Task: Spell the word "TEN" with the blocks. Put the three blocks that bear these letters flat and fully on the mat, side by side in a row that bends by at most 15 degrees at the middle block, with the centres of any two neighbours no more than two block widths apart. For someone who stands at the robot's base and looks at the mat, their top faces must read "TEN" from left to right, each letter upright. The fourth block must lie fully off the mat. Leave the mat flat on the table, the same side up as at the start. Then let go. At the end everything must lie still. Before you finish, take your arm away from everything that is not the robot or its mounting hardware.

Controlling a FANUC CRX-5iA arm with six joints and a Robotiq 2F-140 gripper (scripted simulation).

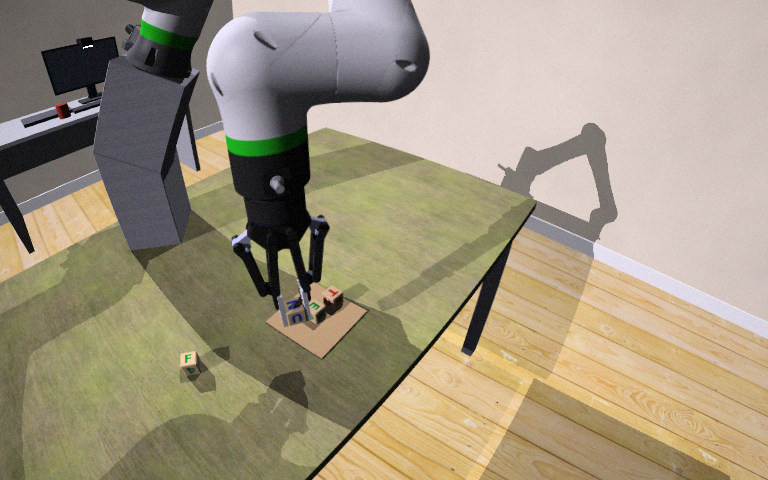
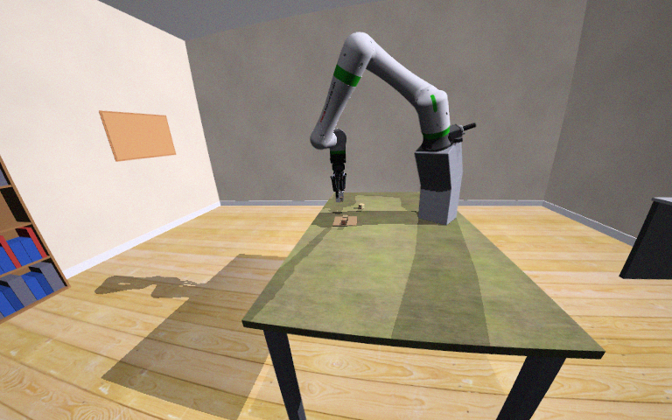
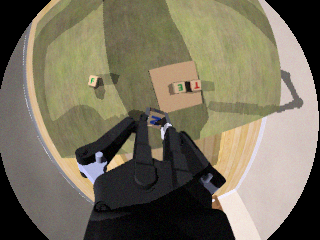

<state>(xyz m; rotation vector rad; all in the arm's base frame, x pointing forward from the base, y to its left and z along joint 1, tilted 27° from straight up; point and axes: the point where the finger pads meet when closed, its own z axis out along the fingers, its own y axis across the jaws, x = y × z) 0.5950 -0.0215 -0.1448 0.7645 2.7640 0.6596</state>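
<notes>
My gripper is now 130 mm above the mat, 80 mm to the right of it and 40 mm past it. From my hand the other things lie so: N block (20 mm below); then F block (160 mm to the right, 120 mm below, 120 mm behind).
</notes>
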